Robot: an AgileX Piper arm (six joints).
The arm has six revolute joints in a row. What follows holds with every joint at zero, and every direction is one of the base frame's. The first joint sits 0.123 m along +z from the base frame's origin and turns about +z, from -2.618 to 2.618 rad. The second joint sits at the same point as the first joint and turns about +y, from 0 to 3.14 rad. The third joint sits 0.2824 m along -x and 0.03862 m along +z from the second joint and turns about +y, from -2.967 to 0 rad. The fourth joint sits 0.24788 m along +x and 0.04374 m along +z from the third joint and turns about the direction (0.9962, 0, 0.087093), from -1.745 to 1.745 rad. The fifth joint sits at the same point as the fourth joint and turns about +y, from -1.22 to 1.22 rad. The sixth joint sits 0.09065 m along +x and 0.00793 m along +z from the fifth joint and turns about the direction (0.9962, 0, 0.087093), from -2.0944 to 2.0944 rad. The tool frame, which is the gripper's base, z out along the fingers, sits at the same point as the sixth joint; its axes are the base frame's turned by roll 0, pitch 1.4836 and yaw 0 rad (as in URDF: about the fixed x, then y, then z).
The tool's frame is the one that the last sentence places.
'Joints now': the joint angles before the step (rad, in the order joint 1, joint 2, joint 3, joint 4, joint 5, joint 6). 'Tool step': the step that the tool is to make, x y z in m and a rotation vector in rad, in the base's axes. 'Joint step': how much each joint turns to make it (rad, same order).
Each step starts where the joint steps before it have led.
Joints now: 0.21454 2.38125 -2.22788 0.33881 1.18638 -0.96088
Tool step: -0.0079 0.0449 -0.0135 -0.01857 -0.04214 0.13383
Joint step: 0.09029 0.02817 0.00041 -0.00619 -0.04739 -0.06543
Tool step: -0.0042 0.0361 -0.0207 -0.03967 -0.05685 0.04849
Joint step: 0.07834 0.04151 0.00106 -0.05778 -0.08972 0.01100
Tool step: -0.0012 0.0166 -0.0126 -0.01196 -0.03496 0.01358
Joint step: 0.03486 0.02608 0.00069 -0.02725 -0.05884 0.01159
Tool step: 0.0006 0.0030 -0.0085 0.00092 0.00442 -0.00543
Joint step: 0.00498 0.01650 0.00078 0.00028 -0.01561 0.00741
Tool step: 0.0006 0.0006 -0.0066 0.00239 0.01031 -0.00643
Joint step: 0.00003 0.01227 0.00111 0.00494 -0.00608 0.00456
